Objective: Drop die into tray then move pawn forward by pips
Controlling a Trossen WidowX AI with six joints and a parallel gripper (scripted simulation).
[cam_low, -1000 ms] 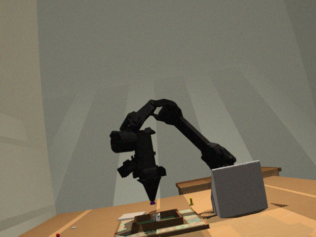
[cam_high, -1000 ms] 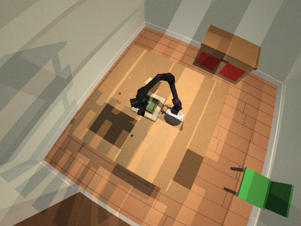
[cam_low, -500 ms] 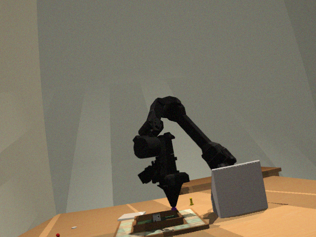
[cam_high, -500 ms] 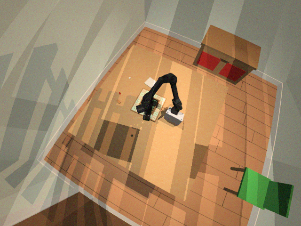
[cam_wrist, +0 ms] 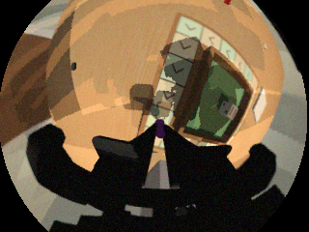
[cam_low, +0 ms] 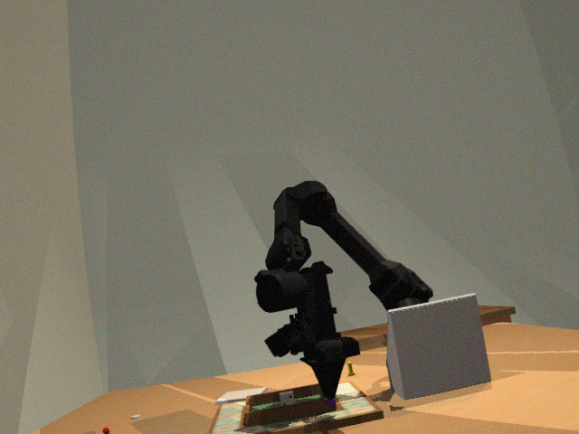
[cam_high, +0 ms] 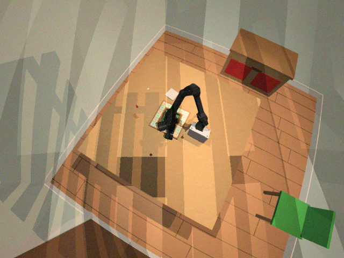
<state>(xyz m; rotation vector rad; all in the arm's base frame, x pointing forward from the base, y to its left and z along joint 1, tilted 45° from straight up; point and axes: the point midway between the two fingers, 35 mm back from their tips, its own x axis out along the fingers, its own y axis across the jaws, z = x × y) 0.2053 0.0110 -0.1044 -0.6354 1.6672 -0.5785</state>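
The purple pawn lies 1 cm above my gripper tip. Also, from my gripper tip: tray floor: 12 cm to the right, 5 cm ahead, 3 cm below; white card: 37 cm to the right, 13 cm ahead, 4 cm below; die: 13 cm to the right, 5 cm ahead, 2 cm below.
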